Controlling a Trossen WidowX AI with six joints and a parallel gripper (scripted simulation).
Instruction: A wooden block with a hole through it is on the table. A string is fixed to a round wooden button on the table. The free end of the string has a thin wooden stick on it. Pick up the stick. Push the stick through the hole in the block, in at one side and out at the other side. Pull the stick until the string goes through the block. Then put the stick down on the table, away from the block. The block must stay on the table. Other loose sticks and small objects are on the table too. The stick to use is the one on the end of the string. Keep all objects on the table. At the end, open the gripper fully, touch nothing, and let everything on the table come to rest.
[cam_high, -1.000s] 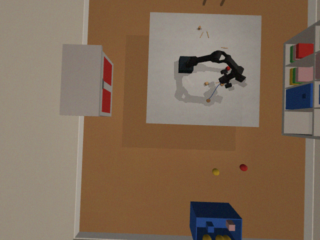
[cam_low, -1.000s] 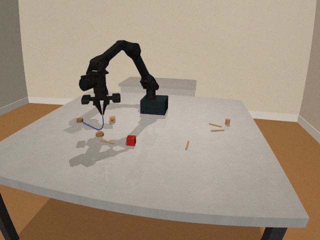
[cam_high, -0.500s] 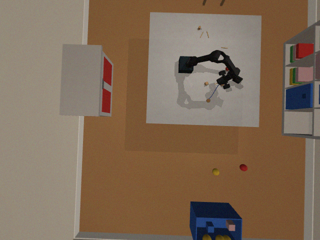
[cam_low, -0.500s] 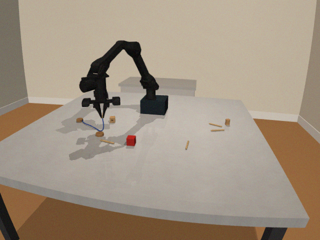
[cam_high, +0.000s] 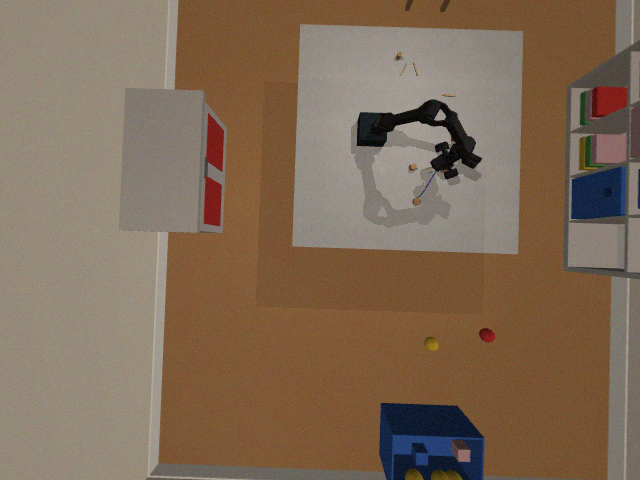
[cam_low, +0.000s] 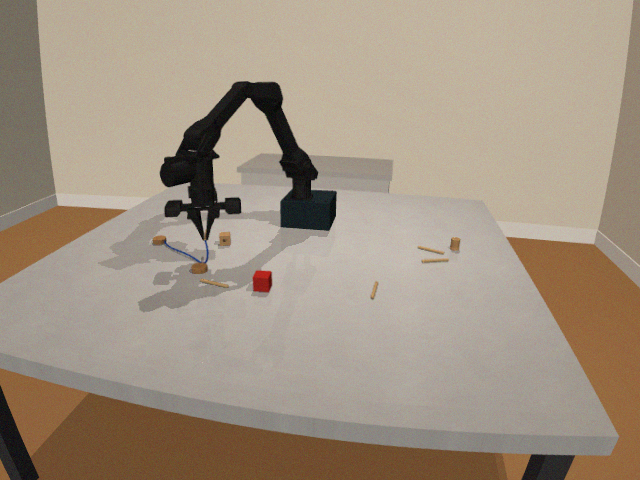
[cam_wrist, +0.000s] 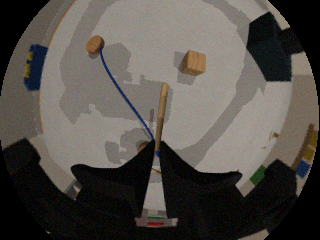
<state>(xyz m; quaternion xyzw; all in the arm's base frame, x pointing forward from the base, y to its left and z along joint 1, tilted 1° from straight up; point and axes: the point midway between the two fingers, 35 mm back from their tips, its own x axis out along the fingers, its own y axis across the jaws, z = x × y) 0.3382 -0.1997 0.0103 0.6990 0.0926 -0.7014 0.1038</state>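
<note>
Right now my gripper tip is 13 cm past the wooden block, 1 cm to the right of it and 4 cm above it. From my gripper tip the other things lie so: small wooden cylinder: 18 cm behind, 66 cm to the left, 4 cm below; red cube: 13 cm ahead, 17 cm to the left, 4 cm below.
</note>
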